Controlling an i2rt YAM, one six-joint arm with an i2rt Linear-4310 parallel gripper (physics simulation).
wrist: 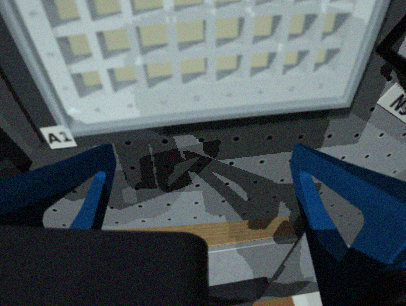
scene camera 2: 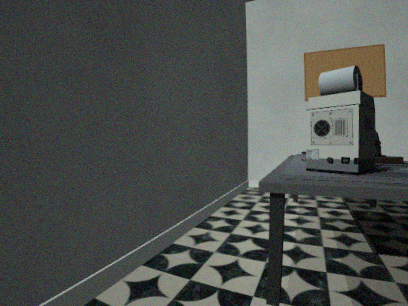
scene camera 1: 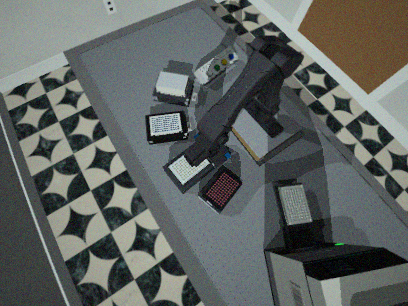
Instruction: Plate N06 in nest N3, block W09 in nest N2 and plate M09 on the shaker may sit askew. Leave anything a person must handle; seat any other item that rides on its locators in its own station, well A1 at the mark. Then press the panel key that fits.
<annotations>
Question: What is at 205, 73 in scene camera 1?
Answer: A button panel.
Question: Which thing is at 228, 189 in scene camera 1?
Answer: A red-welled plate.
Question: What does my gripper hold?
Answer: Nothing.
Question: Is my gripper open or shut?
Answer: Open.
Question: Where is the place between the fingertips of my gripper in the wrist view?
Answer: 203, 153
</annotations>
